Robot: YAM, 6 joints.
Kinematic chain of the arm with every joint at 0, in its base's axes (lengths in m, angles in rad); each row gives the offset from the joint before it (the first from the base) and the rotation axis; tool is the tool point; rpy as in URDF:
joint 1: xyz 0 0 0.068 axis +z
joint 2: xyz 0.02 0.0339 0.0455 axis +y
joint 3: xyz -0.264 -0.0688 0 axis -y
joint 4: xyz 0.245 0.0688 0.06 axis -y
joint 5: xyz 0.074 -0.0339 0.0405 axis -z
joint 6: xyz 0.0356 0 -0.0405 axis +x
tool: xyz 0 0 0 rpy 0 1.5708 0
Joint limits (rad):
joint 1: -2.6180..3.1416
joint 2: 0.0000..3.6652
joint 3: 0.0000..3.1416
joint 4: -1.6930..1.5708
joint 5: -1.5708..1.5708
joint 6: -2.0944..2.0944
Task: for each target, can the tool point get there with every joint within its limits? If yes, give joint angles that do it. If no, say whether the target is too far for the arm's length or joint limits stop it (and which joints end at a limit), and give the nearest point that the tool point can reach.
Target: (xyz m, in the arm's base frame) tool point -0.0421 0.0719 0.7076
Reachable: yes | joints 1.9164 1.4708 2.7289 -0.4069 -0.4416 0.3318
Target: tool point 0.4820 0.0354 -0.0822
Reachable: yes | joints 0.0781 3.0633 2.3714 -1.1262 0.0637 1.7643
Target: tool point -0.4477 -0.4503 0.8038
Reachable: no: too far | nearest point -0.3076 -0.3094 0.5808 | short by 0.299 m
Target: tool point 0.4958 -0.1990 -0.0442
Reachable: yes | joints -0.4007 2.8697 2.0901 -0.3780 -0.2877 -1.1126
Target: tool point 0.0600 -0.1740 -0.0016
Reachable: yes | joints -1.0861 2.5890 0.9101 -1.4254 0.9024 1.3478
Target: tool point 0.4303 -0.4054 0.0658
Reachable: yes | joints -0.7099 3.0542 2.3260 1.2392 0.8603 1.5476
